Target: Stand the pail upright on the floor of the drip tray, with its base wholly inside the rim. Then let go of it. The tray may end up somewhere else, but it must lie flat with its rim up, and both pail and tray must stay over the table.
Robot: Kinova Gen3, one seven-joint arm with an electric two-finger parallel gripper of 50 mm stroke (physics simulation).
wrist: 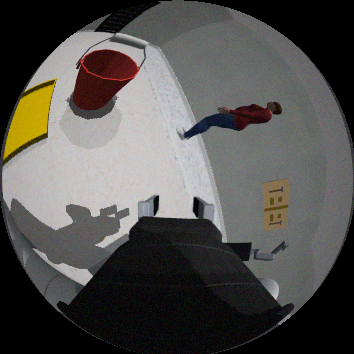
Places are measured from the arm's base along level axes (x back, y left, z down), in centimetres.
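Where they show: gripper, fingertip midpoint: point(175, 202).
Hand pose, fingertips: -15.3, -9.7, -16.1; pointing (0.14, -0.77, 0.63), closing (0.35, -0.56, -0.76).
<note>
After its pixels a point has its place, as x, y, z.
The red pail point(102, 82) {-44.3, -6.6, -8.1} stands upright on the pale table at the upper left of the wrist view, its open mouth up and its wire handle with a grey grip at the far side. The yellow drip tray point(30, 120) lies to the left of the pail, apart from it, with dark edges; its left part is cut off by the view's border. My gripper point(175, 202) {-15.3, -9.7, -16.1} is open, with no object between its fingers, and is well apart from the pail and the tray.
The pale table's edge point(192, 135) runs down the middle of the view. Beyond it are a human figure point(245, 117) in red and blue and a tan panel point(275, 204) with dark marks. A black ridged object point(125, 17) shows at the top. The arm's shadow falls on the table at the lower left.
</note>
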